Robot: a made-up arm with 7 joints.
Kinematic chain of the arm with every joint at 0, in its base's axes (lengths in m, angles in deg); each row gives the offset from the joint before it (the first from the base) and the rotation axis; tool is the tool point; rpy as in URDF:
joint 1: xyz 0 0 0 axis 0.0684 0.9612 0.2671
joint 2: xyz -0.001 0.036 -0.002 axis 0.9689 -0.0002 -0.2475
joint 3: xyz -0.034 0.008 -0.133 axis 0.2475 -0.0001 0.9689
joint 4: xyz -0.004 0 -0.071 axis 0.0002 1 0
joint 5: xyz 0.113 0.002 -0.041 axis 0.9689 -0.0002 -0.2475
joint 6: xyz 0.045 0 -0.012 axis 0.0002 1 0
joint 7: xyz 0.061 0 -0.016 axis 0.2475 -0.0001 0.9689
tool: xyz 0 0 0 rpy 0 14.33 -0.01
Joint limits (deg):
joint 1: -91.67..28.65
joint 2: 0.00..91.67
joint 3: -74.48..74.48
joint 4: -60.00..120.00
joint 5: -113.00..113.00
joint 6: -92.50..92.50
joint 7: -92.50..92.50
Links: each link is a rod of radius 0.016 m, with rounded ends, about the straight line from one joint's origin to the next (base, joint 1, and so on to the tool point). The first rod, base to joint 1, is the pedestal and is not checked.
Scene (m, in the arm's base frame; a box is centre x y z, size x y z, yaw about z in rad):
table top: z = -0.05
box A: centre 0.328 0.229 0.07 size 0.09 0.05 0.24 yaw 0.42
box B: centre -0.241 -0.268 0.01 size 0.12 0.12 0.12 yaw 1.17
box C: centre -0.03 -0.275 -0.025 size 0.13 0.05 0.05 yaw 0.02
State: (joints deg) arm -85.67 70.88 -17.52 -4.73 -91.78 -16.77 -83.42
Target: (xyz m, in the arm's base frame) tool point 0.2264 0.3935 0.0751
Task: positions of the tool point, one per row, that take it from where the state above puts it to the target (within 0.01 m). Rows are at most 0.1 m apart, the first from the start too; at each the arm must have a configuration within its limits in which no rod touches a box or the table.
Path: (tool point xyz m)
1: 0.2332 0.1576 0.2093
2: 0.2162 0.2073 0.2099
3: 0.1919 0.2508 0.2107
4: 0.2146 0.2665 0.1811
5: 0.2292 0.2855 0.1488
6: 0.2348 0.3064 0.1170
7: 0.2363 0.3267 0.1081
8: 0.2364 0.3456 0.0993
9: 0.2349 0.3631 0.0908
10: 0.2317 0.3791 0.0827
11: 0.2264 0.3935 0.0751

